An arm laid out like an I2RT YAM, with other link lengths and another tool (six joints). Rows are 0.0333 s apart.
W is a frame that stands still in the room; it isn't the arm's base.
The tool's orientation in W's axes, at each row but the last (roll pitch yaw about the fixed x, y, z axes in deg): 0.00 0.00 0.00; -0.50 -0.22 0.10; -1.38 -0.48 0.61; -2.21 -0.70 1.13; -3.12 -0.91 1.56
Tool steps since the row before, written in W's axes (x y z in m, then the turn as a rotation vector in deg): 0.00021 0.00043 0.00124 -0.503 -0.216 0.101; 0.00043 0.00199 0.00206 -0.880 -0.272 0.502; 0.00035 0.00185 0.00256 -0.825 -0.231 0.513; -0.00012 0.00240 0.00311 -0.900 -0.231 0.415; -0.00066 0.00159 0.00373 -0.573 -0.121 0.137
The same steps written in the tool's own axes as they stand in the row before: 0.00021 0.00043 0.00124 -0.503 -0.216 0.101; 0.00044 0.00197 0.00208 -0.879 -0.275 0.503; 0.00039 0.00178 0.00260 -0.823 -0.235 0.514; -0.00003 0.00228 0.00320 -0.899 -0.229 0.417; -0.00056 0.00140 0.00382 -0.574 -0.113 0.140
